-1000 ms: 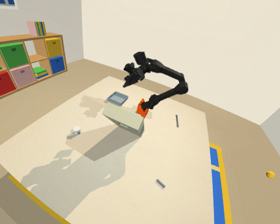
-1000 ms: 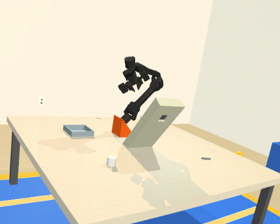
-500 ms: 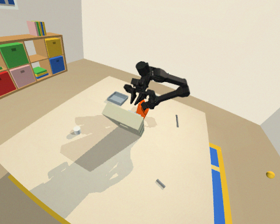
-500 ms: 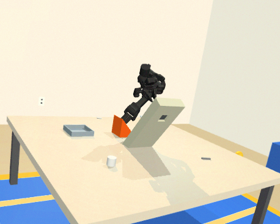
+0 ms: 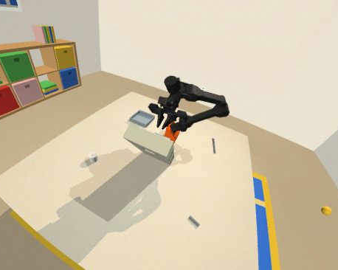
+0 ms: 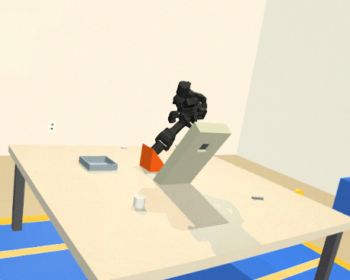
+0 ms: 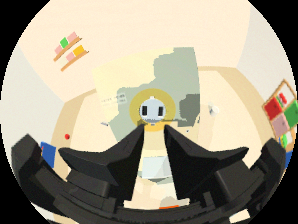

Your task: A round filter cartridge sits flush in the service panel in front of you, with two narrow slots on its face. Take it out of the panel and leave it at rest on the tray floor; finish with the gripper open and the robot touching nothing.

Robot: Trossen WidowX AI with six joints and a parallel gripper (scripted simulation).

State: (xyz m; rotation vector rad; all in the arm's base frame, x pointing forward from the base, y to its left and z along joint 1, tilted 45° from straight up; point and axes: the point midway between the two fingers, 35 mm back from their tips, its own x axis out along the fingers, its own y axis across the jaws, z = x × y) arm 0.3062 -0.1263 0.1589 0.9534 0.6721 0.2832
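My gripper tip is now 50 mm short of the white round filter cartridge, 10 mm to the right of it and 40 mm above it. Round my gripper tip: shallow grey-blue tray (350 mm behind, 310 mm to the right, 280 mm below); then grey bar (160 mm ahead, 330 mm to the left, 290 mm below); then beige service panel (10 mm ahead, 120 mm below).
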